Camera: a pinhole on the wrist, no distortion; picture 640 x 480 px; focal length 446.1 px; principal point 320.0 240.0 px. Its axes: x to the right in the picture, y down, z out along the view. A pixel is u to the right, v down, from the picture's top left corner.
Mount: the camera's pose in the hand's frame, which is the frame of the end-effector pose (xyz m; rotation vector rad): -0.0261 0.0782 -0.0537 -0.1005 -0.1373 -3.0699
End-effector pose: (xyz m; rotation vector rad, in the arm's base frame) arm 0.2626 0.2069 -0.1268 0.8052 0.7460 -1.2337
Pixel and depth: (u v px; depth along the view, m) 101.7 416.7 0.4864
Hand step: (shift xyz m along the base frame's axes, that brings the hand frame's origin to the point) 0.0166 -0.5025 0.0035
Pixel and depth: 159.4 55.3 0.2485
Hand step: 0.2279 -0.1585 0.0584
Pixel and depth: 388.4 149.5 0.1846
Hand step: 0.1275 -0.0680 0.1213
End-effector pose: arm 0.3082 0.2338 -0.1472 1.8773 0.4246 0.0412
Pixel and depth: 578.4 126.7 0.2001
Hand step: -0.0513 -0.2154 0.1007
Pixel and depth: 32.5 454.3 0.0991
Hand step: 0.0662 -0.0383 0.0167
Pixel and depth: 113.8 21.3 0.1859
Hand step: 0.1395 -0.1403 0.1239
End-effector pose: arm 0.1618 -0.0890 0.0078 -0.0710 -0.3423 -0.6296
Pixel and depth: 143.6 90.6 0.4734
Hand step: 0.1919 0.1997 0.4384
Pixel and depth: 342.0 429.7 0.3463
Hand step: -0.1196 0.0272 0.2814
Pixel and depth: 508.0 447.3 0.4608
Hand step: -0.3217 0.0879 0.3477
